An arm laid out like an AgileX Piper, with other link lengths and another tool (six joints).
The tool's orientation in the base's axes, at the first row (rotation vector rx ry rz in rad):
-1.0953 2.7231 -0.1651
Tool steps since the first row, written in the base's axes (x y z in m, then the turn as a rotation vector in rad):
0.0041 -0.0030 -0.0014 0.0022 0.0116 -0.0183
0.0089 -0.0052 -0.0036 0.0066 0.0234 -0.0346
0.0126 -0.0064 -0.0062 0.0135 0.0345 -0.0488
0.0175 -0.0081 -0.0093 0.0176 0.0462 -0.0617
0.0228 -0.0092 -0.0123 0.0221 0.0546 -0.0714
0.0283 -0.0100 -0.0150 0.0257 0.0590 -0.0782
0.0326 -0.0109 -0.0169 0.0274 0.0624 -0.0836
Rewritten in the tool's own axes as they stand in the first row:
-0.0006 -0.0047 0.0024 -0.0070 0.0101 0.0180
-0.0021 -0.0091 0.0057 -0.0159 0.0185 0.0345
-0.0035 -0.0120 0.0091 -0.0264 0.0244 0.0496
-0.0054 -0.0159 0.0133 -0.0356 0.0324 0.0628
-0.0079 -0.0197 0.0174 -0.0432 0.0371 0.0730
-0.0108 -0.0235 0.0213 -0.0478 0.0390 0.0803
-0.0130 -0.0267 0.0242 -0.0506 0.0413 0.0858

